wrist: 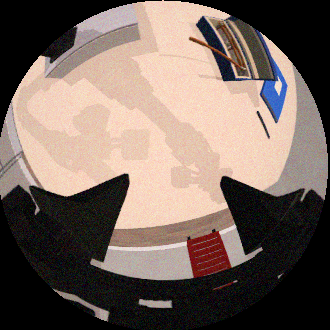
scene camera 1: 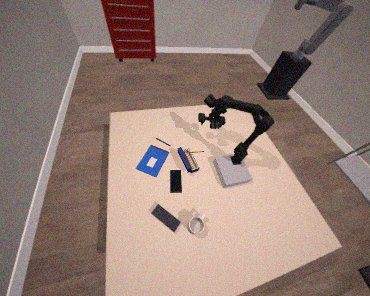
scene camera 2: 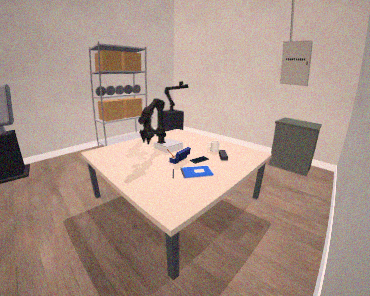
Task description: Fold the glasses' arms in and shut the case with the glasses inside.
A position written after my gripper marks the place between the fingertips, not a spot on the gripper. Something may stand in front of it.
My gripper (wrist: 177, 179) is open, holding nothing. The table carries a blue notebook (wrist: 273, 93).
